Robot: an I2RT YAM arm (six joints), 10 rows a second.
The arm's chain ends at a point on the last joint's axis. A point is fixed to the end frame.
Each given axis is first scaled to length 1.
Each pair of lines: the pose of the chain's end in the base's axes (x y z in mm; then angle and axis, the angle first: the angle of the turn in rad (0 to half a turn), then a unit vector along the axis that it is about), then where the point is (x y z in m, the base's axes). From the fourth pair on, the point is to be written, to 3 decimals.
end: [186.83 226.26 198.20 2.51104 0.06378 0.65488 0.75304]
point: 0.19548 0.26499 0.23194
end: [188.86 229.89 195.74 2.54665 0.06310 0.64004 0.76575]
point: 0.19665 0.26762 0.23081
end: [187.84 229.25 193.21 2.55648 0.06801 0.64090 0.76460]
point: 0.19607 0.26696 0.22820
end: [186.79 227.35 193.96 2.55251 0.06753 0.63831 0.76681]
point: 0.195 0.265 0.229
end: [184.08 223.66 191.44 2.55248 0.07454 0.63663 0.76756]
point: 0.193 0.261 0.227
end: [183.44 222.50 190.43 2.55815 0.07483 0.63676 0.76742]
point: 0.192 0.260 0.226
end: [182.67 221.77 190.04 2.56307 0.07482 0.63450 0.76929]
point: 0.191 0.259 0.226
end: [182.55 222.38 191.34 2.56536 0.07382 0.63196 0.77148]
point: 0.191 0.259 0.227
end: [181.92 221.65 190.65 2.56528 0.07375 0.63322 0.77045]
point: 0.190 0.259 0.226
